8 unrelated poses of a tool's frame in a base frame.
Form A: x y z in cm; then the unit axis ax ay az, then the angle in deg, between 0 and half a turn.
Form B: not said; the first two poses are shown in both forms.
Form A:
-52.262 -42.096 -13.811 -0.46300 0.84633 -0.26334 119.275
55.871 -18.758 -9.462 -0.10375 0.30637 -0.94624 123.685
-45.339 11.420 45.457 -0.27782 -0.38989 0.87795 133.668
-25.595 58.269 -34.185 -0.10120 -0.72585 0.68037 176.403
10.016 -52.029 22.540 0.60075 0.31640 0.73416 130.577
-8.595 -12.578 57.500 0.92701 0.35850 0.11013 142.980
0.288 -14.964 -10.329 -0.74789 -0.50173 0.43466 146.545
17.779 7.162 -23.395 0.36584 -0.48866 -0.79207 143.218
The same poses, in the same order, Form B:
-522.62 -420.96 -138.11 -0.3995 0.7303 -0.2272 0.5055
558.71 -187.58 -94.62 -0.0915 0.2701 -0.8343 0.4719
-453.39 114.20 454.57 -0.2554 -0.3585 0.8072 0.3934
-255.95 582.69 -341.85 -0.1011 -0.7255 0.6800 0.0314
100.16 -520.29 225.40 0.5457 0.2874 0.6669 0.4180
-85.95 -125.78 575.00 0.8791 0.3400 0.1044 0.3175
2.88 -149.64 -103.29 -0.7162 -0.4805 0.4163 0.2878
177.79 71.62 -233.95 0.3472 -0.4637 -0.7516 0.3155

